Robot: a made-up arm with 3 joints.
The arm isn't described. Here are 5 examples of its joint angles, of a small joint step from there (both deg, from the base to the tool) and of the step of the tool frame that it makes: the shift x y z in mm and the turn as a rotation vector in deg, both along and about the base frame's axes.
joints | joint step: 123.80 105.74 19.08 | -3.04 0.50 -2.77
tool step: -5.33 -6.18 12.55 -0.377 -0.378 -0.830
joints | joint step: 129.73 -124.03 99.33 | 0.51 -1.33 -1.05
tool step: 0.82 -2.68 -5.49 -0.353 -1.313 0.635
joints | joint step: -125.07 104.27 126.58 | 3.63 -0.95 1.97
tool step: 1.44 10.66 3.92 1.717 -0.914 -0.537
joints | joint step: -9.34 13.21 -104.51 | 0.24 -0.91 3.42
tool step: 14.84 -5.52 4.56 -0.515 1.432 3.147
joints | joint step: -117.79 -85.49 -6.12 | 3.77 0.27 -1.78
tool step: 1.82 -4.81 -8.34 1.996 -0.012 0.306
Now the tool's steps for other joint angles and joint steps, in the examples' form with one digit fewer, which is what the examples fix.
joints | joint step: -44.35 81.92 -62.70 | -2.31 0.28 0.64
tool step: 0.0 20.2 4.8 -2.94 -0.13 0.26
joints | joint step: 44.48 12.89 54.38 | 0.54 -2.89 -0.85
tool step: -11.8 8.4 -11.2 0.71 2.64 1.44
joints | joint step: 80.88 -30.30 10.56 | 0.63 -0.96 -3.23
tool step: -8.1 -0.2 -17.0 -1.02 2.89 0.52
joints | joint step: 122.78 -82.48 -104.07 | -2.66 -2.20 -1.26
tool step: 1.5 -36.9 -9.7 -3.91 -1.03 1.95
